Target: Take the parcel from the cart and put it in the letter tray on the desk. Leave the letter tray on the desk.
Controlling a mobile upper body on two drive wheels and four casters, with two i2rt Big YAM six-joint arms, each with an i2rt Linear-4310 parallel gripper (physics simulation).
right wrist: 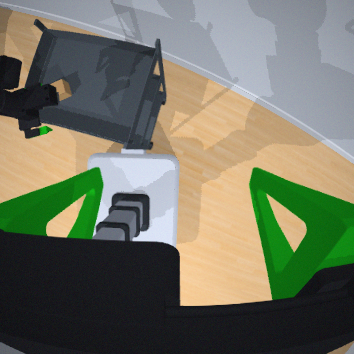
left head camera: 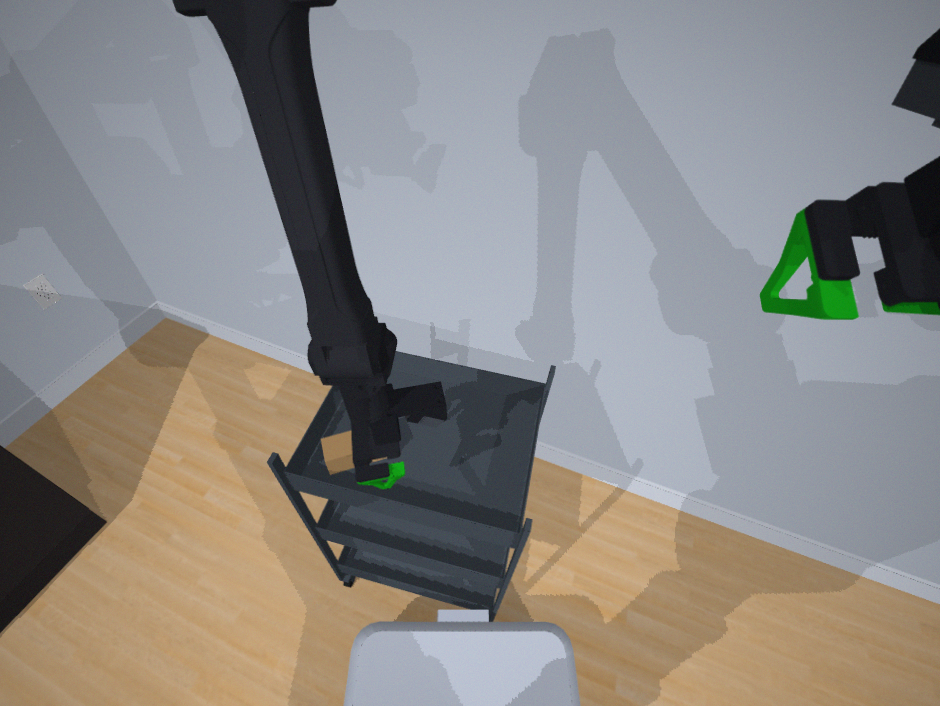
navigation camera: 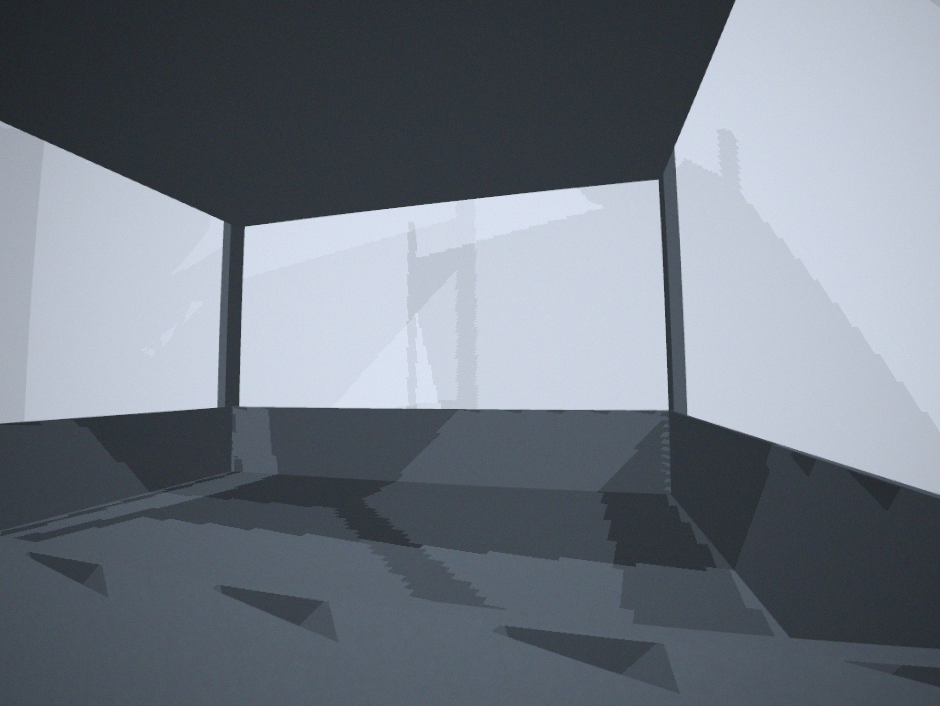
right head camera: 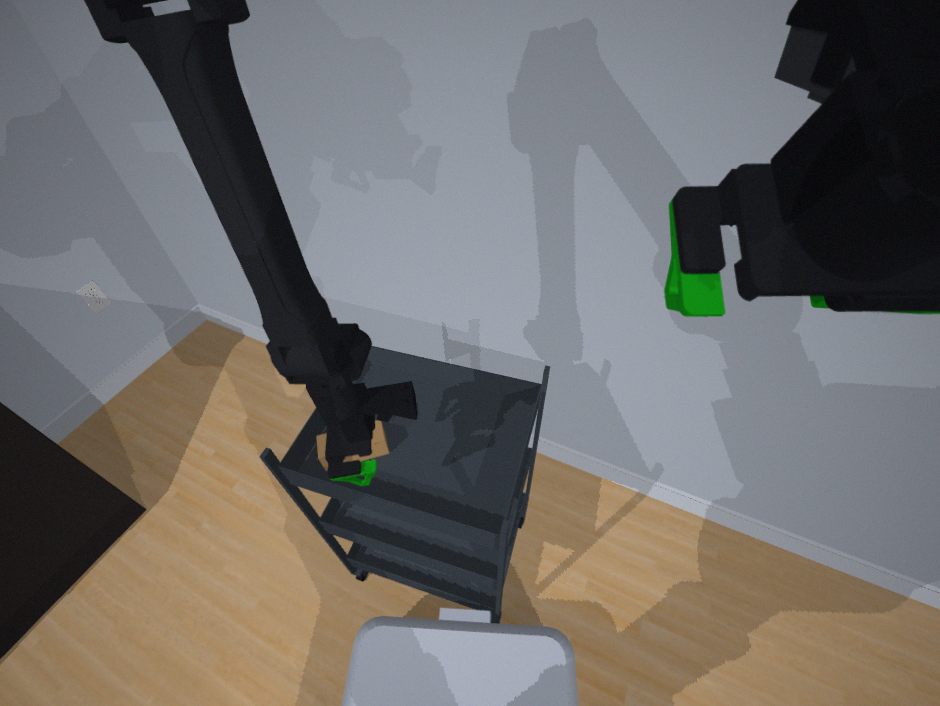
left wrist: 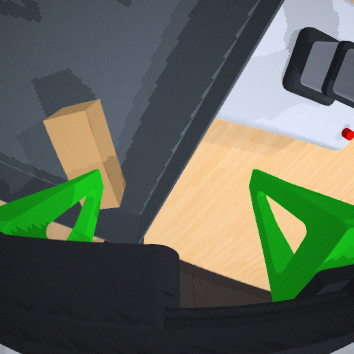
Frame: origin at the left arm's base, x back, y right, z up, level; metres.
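Seen in the pictures: left gripper, fingertip midpoint: (right wrist: 48, 114) (left head camera: 383, 460) (right head camera: 365, 457) (left wrist: 175, 177); right gripper, fingertip midpoint: (right wrist: 175, 175) (left head camera: 824, 302) (right head camera: 740, 298).
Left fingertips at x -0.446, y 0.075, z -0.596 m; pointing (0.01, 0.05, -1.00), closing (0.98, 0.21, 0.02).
A point is followed by its place in that frame.
The brown box-shaped parcel (left head camera: 336, 449) @[y -0.033, x -0.520, z -0.695 m] (right head camera: 379, 438) @[y 0.061, x -0.543, z -0.695 m] (left wrist: 75, 145) @[y 0.030, x -0.549, z -0.695 m] (right wrist: 63, 89) @[y 0.066, x -0.547, z -0.696 m] lies on the top tray of the dark grey cart (left head camera: 410, 497) @[y 0.110, x -0.451, z -0.747 m] (right head camera: 395, 493) @[y 0.100, x -0.454, z -0.747 m] (left wrist: 217, 100) @[y 0.108, x -0.410, z -0.692 m] (right wrist: 95, 105) @[y 0.168, x -0.499, z -0.747 m], near its left corner in the head views. My left gripper (left head camera: 379, 474) @[y 0.075, x -0.446, z -0.596 m] (right head camera: 355, 472) @[y 0.075, x -0.446, z -0.596 m] (left wrist: 175, 177) @[y 0.075, x -0.446, z -0.596 m] is open over the cart's near left edge. In the left wrist view the parcel is not between its fingers; the left-hand fingertip overlaps its near end. My right gripper (left head camera: 870, 305) (right head camera: 775, 305) @[y 0.452, x -0.332, z -0.138 m] (right wrist: 175, 175) @[y 0.452, x -0.332, z -0.138 m] is open and empty, away to the right. The letter tray does not show.
A dark flat surface (left head camera: 37, 539) @[y -0.925, x -0.499, z -1.187 m] (right head camera: 53, 531) @[y -0.944, x -0.454, z -1.137 m], possibly the desk, is at the left edge. The cart's corner posts (left head camera: 535, 448) @[y 0.343, x -0.521, z -0.680 m] (navigation camera: 672, 303) @[y 0.383, x -0.668, z -1.124 m] rise above its trays. My white base (left head camera: 455, 668) @[y 0.207, x -0.224, z -1.150 m] (right head camera: 455, 668) @[y 0.213, x -0.222, z -1.150 m] (right wrist: 150, 172) @[y 0.333, x -0.222, z -1.150 m] is close to the cart. A wall (left head camera: 471, 227) @[y 0.220, x -1.037, z -0.534 m] stands behind it.
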